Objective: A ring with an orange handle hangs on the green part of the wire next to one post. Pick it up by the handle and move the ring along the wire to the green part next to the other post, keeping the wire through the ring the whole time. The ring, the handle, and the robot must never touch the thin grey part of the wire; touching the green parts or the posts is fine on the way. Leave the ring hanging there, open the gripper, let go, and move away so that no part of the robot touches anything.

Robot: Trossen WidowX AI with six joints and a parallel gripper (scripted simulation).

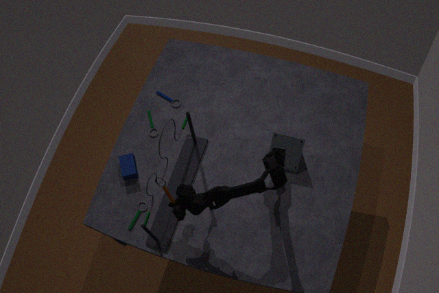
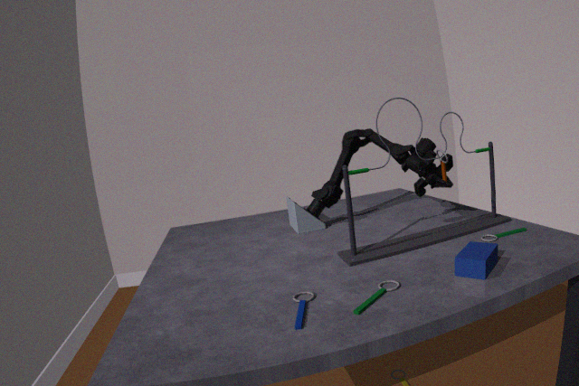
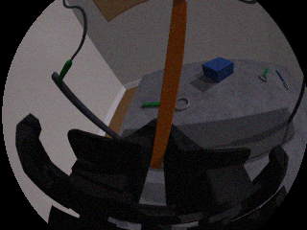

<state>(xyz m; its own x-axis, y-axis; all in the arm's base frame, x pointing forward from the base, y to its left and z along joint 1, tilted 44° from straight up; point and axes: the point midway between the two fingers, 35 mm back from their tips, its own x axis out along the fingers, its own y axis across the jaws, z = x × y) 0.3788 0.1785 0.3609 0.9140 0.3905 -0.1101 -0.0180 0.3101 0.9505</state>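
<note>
My gripper tip is now 80 mm below the ring with orange handle, 40 mm to the left of it and 10 mm short of it. The rest, counted from my gripper tip: blue-handled ring 630 mm to the right, 210 mm ahead, 150 mm below.
</note>
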